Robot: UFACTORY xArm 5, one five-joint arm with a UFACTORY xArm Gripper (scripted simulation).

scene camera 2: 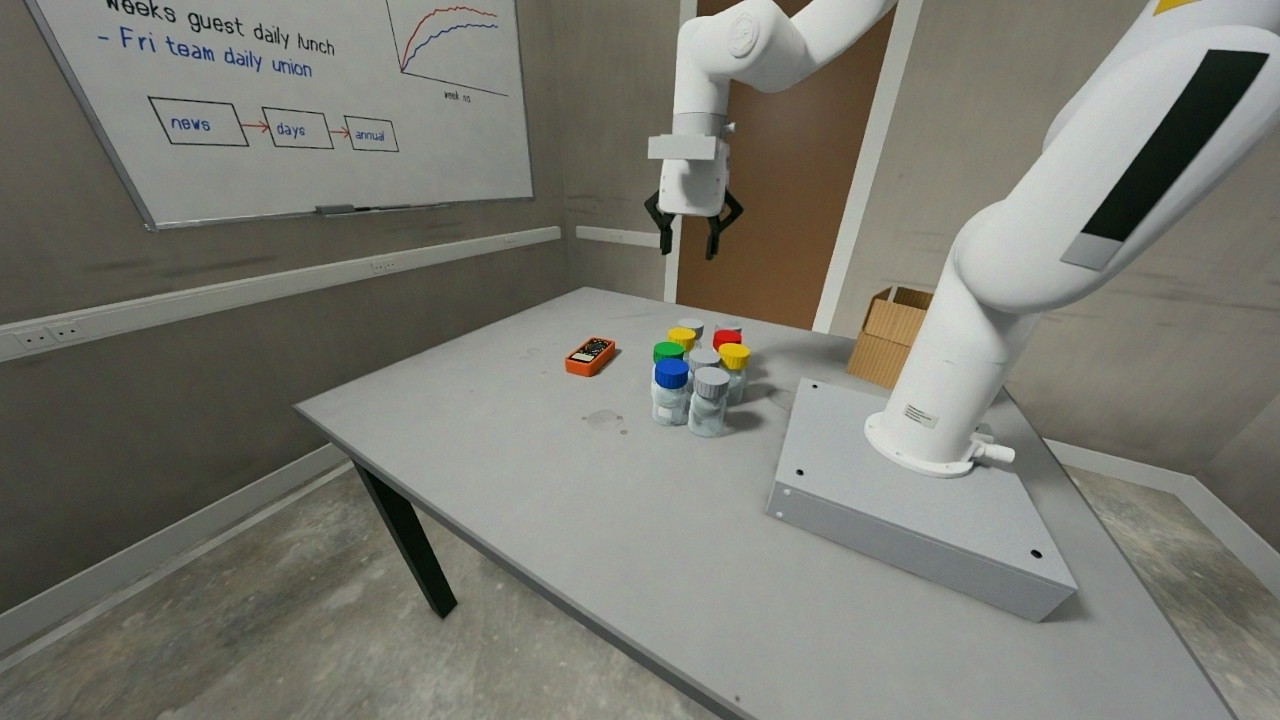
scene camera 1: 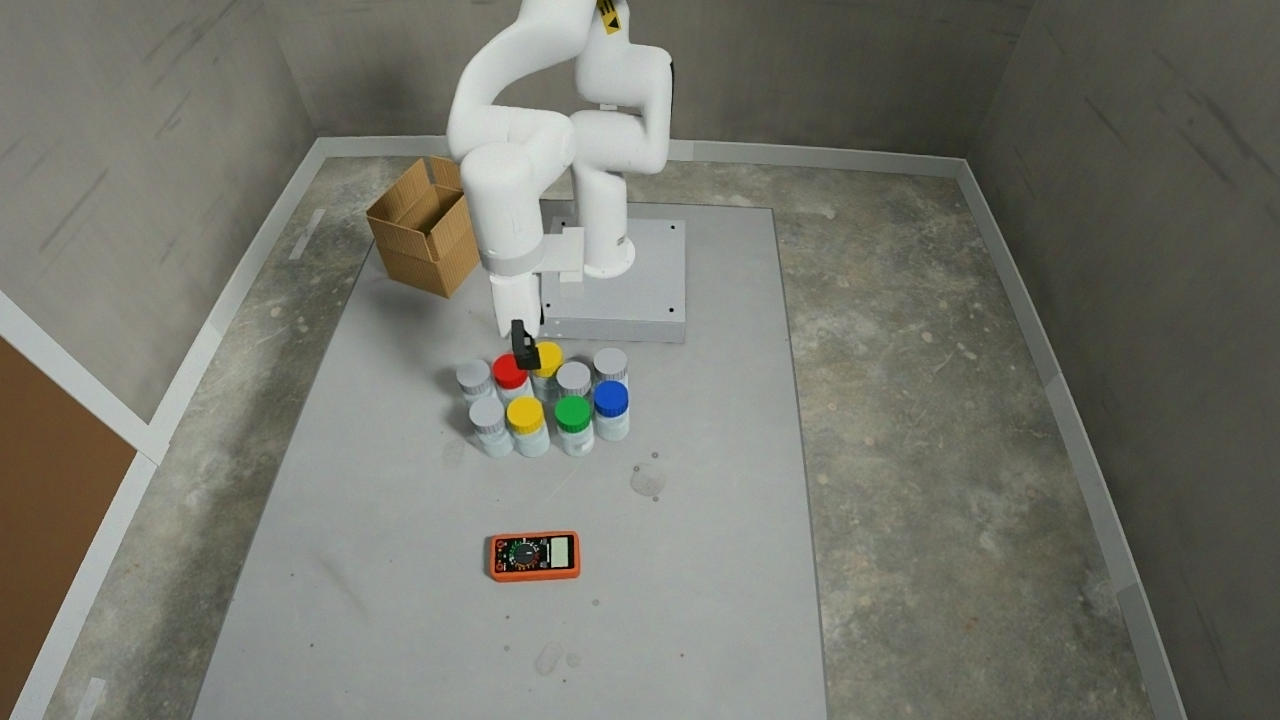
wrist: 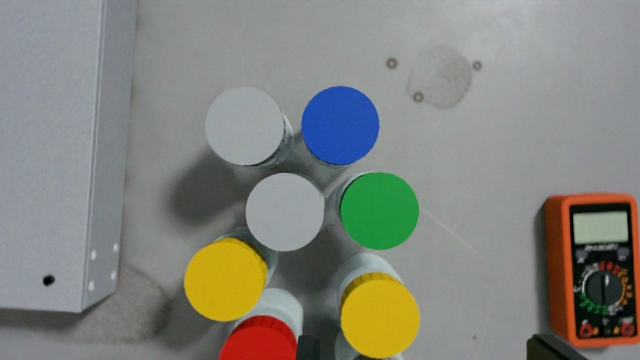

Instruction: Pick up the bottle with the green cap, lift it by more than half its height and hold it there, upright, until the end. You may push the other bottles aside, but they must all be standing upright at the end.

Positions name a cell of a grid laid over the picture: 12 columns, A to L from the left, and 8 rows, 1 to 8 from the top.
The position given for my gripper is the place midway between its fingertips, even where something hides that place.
Note:
I see my gripper (scene camera 2: G3), a blue-capped bottle (scene camera 2: G5) and a cardboard box (scene camera 1: D3).
The blue-capped bottle is seen too in scene camera 1 (scene camera 1: F5) and in the wrist view (wrist: G3). The cardboard box is seen too in scene camera 2 (scene camera 2: I4). My gripper shows as well in scene camera 1 (scene camera 1: E4). The wrist view misses the cardboard box: it is out of frame.

